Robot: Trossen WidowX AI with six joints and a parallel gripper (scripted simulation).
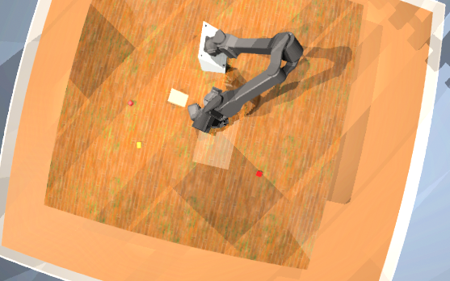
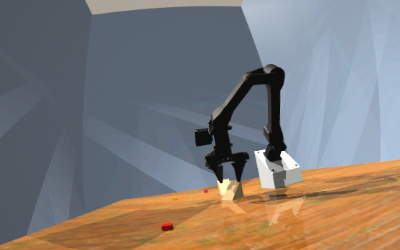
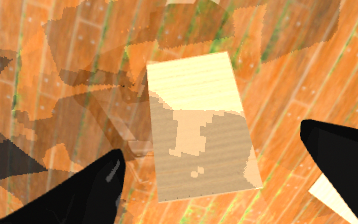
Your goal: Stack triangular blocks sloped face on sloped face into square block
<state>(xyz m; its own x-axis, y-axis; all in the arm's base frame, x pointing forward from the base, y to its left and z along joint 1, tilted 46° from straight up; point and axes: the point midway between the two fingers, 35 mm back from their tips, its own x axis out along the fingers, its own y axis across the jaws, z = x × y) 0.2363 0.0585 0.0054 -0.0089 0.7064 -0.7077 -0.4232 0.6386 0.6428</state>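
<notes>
Right now my gripper tip is 40 mm above the wooden triangular block and 10 mm past it. From my gripper tip the other things lie so: yellow cube: 310 mm to the right, 190 mm ahead, 50 mm below.
</notes>
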